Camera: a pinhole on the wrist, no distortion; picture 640 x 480 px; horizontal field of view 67.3 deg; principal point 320.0 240.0 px. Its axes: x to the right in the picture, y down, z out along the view. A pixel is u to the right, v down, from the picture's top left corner.
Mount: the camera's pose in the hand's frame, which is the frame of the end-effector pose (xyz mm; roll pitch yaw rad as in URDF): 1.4 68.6 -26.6 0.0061 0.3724 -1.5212
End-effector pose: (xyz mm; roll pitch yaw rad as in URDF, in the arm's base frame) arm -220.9 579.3 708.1 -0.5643 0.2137 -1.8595
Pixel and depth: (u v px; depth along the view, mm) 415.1 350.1 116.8
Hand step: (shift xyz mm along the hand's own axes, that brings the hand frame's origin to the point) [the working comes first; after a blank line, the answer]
In the camera's frame: 23.1 26.8 116.8

30.6 5.9 73.9
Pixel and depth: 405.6 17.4 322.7
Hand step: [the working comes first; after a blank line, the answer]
In the camera's frame: 57.5 -149.4 322.7

-141.3 -109.3 252.2
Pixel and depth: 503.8 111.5 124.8
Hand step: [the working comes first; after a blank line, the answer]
In the camera's frame: 47.7 -33.4 124.8

-28.2 -22.8 72.1
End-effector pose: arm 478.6 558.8 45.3 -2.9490 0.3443 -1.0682
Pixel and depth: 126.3 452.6 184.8
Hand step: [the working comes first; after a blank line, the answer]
In the camera's frame: -74.5 81.7 184.8

81.8 74.5 173.1
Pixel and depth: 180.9 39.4 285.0
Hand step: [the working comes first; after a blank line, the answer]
In the camera's frame: -82.5 -118.9 285.0

-117.8 36.0 268.2
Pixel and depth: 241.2 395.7 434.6
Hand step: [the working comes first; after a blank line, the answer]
In the camera's frame: -71.2 140.8 434.6

143.9 -16.5 404.9
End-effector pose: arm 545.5 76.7 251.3 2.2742 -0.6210 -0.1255
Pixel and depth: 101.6 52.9 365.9
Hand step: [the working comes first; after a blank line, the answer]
In the camera's frame: -166.2 -142.4 365.9

-144.2 83.4 373.9
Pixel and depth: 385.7 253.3 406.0
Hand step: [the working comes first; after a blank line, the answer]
In the camera's frame: 55.5 11.2 406.0

20.0 -130.2 331.4
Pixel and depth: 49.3 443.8 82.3
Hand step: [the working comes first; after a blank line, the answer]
In the camera's frame: -46.3 34.9 82.3

35.1 83.4 67.1
